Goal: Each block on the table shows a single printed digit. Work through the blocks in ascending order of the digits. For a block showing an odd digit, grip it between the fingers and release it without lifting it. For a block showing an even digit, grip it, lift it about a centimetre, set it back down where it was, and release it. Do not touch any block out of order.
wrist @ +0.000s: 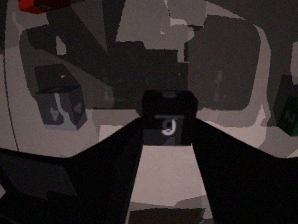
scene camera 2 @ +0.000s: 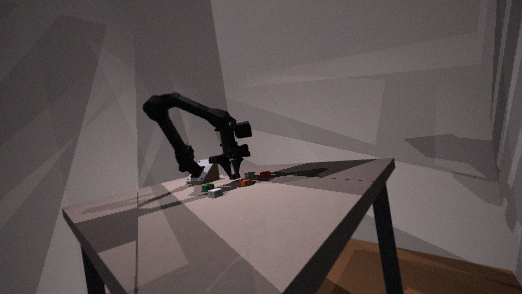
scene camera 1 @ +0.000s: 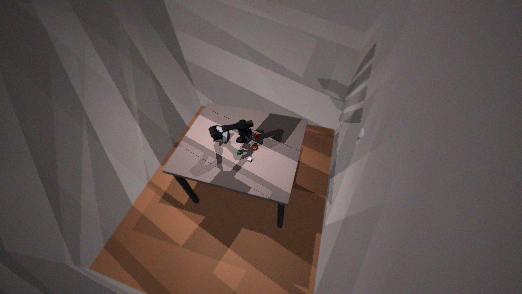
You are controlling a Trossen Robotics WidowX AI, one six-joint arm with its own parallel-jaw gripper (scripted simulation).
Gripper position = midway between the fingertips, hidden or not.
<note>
My gripper (scene camera 2: 233, 176) holds a black block (wrist: 169, 116).
My gripper also shows in the wrist view (wrist: 167, 123).
</note>
